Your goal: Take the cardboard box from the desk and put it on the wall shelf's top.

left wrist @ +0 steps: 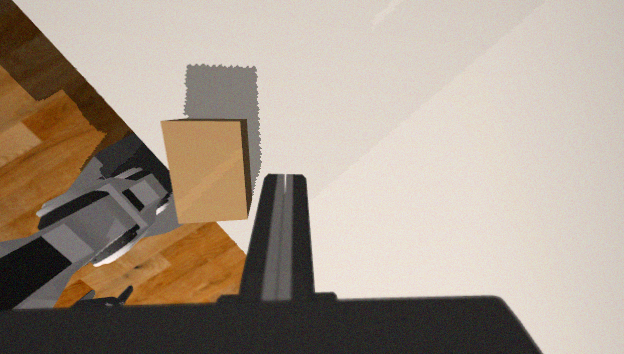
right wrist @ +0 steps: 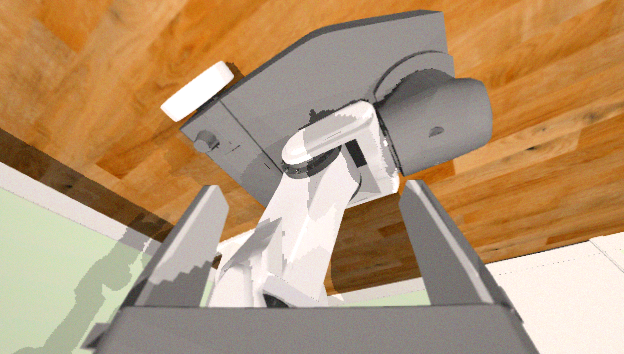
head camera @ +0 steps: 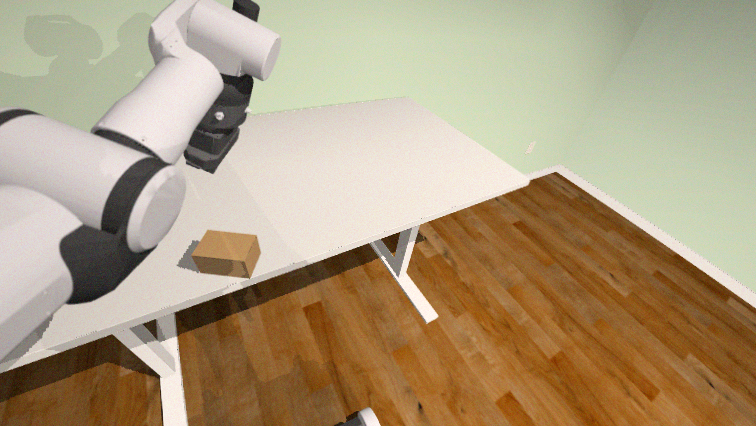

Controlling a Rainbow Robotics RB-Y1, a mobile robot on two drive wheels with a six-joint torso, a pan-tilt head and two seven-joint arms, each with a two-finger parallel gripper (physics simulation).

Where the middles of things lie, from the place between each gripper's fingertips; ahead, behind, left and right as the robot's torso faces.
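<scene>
There's the brown cardboard box [head camera: 222,253], and my left hand is 2 cm to the left of it, 7 cm past it and 16 cm above it.
My right hand, meanwhile, is 470 mm to the right of the brown cardboard box, 480 mm short of it and 420 mm below it.
</scene>
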